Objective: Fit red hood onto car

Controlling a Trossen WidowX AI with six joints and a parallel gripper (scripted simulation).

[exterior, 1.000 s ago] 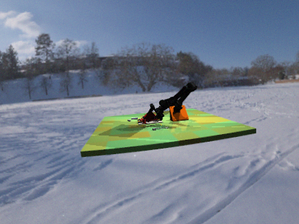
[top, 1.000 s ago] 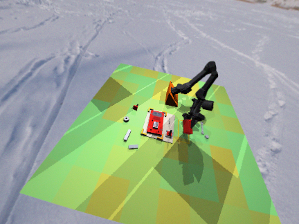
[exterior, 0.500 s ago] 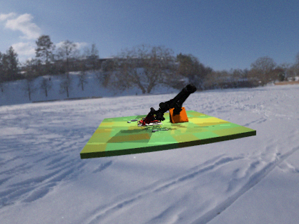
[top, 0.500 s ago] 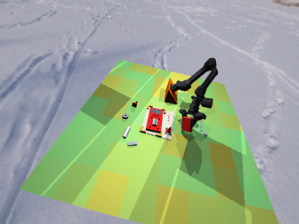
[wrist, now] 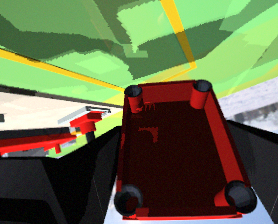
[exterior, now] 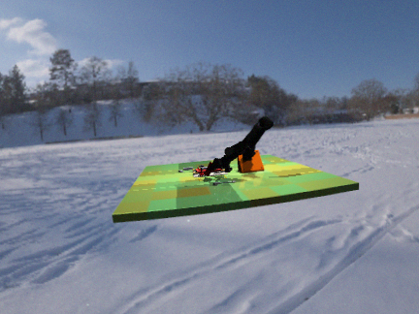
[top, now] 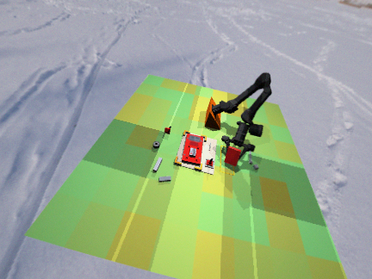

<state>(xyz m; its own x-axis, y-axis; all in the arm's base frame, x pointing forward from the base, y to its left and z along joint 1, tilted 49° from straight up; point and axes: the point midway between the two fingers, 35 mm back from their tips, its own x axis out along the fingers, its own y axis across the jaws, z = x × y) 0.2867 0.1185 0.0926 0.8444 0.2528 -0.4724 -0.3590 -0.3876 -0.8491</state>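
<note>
The grey socket is 12 cm to the right of my gripper tip, 5 cm ahead of it and 3 cm below it. Also, from my gripper tip: white jig: 21 cm to the right, 5 cm below, 2 cm behind; red hood: 1 cm above; grey pin: 14 cm to the left, 8 cm behind, 6 cm below.
</note>
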